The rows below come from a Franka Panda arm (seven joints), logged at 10 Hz.
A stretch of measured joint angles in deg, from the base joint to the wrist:
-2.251 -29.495 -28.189 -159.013 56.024 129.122 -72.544
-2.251 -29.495 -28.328 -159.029 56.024 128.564 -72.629
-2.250 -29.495 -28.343 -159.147 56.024 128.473 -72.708
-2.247 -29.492 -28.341 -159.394 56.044 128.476 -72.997
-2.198 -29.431 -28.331 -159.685 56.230 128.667 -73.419
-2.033 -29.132 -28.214 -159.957 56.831 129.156 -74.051
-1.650 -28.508 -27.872 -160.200 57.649 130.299 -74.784
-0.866 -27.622 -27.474 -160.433 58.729 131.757 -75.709
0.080 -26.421 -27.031 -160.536 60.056 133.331 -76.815
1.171 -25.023 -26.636 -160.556 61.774 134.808 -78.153
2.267 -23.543 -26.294 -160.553 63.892 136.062 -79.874
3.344 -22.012 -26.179 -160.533 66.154 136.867 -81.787
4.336 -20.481 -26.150 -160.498 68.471 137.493 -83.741
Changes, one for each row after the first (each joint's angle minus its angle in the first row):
0.000 0.000 -0.139 -0.016 0.000 -0.558 -0.085
0.001 0.000 -0.154 -0.134 0.000 -0.649 -0.164
0.004 0.003 -0.152 -0.381 0.020 -0.646 -0.453
0.053 0.064 -0.142 -0.672 0.206 -0.455 -0.875
0.218 0.363 -0.025 -0.944 0.807 0.034 -1.507
0.601 0.987 0.317 -1.187 1.625 1.177 -2.240
1.385 1.873 0.715 -1.420 2.705 2.635 -3.165
2.331 3.074 1.158 -1.523 4.032 4.209 -4.271
3.422 4.472 1.553 -1.543 5.750 5.686 -5.609
4.518 5.952 1.895 -1.540 7.868 6.940 -7.330
5.595 7.483 2.010 -1.520 10.130 7.745 -9.243
6.587 9.014 2.039 -1.485 12.447 8.371 -11.197

